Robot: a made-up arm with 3 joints. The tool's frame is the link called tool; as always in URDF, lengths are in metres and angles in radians. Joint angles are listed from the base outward. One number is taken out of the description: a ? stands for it. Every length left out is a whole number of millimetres.
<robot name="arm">
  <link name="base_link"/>
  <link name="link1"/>
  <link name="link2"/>
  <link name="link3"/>
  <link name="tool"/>
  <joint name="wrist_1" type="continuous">
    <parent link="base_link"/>
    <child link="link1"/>
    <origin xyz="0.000 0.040 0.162"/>
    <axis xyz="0 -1 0"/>
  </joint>
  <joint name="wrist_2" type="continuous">
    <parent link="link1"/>
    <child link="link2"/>
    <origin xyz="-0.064 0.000 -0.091"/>
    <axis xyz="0 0 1"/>
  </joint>
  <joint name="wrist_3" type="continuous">
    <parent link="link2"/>
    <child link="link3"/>
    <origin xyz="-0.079 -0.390 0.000"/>
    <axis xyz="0 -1 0"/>
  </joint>
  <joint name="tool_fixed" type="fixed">
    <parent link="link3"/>
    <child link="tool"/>
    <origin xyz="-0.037 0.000 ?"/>
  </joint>
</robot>
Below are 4 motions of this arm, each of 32 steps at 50 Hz.
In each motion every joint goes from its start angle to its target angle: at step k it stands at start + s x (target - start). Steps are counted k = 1, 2, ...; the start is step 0. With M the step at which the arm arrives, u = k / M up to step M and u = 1 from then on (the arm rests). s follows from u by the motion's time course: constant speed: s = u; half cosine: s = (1 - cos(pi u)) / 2; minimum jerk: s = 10 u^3 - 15 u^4 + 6 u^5.
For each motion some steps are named. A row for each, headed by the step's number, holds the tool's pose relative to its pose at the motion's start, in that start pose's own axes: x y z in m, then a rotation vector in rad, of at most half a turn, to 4 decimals.
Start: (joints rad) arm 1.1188 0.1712 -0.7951
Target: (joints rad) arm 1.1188 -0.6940 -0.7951
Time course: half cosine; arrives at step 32
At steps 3, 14, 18, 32:
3: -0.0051 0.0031 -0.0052 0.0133 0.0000 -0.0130
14: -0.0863 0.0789 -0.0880 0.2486 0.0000 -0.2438
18: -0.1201 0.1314 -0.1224 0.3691 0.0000 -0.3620
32: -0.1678 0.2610 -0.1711 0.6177 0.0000 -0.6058

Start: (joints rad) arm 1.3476 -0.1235 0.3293
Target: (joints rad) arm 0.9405 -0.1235 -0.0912
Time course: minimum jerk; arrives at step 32
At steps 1, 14, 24, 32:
1: 0.0000 0.0000 0.0000 0.0000 0.0002 0.0000
14: -0.0246 -0.0031 0.0485 -0.0187 0.3166 0.0048
24: -0.0397 -0.0056 0.1225 -0.0453 0.7391 0.0064
32: -0.0400 -0.0058 0.1382 -0.0509 0.8244 0.0061

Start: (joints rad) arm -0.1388 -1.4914 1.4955
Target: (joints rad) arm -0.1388 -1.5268 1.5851
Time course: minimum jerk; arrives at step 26
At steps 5, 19, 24, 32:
5: 0.0003 0.0000 0.0005 -0.0018 -0.0047 -0.0001
19: 0.0055 0.0001 0.0094 -0.0310 -0.0784 -0.0011
24: 0.0063 0.0002 0.0107 -0.0353 -0.0892 -0.0011
32: 0.0064 0.0002 0.0108 -0.0354 -0.0896 -0.0011

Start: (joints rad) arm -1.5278 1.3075 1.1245
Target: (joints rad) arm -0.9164 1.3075 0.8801
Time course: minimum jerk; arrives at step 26
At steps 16, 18, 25, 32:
16: 0.1204 -0.0411 0.0593 -0.2125 0.0579 0.3603
18: 0.1409 -0.0426 0.0712 -0.2538 0.0665 0.4165
25: 0.1707 -0.0420 0.0893 -0.3173 0.0781 0.4968
32: 0.1708 -0.0420 0.0894 -0.3175 0.0781 0.4971

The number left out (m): -0.081
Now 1 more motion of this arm.
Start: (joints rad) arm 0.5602 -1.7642 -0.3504
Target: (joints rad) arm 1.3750 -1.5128 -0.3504
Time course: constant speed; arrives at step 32
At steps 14, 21, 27, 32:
14: 0.0758 0.0669 -0.1258 0.2944 0.0492 0.2235
21: 0.1077 0.1209 -0.1817 0.4444 0.0593 0.3339
27: 0.1311 0.1769 -0.2232 0.5745 0.0601 0.4268
32: 0.1475 0.2295 -0.2520 0.6840 0.0553 0.5026

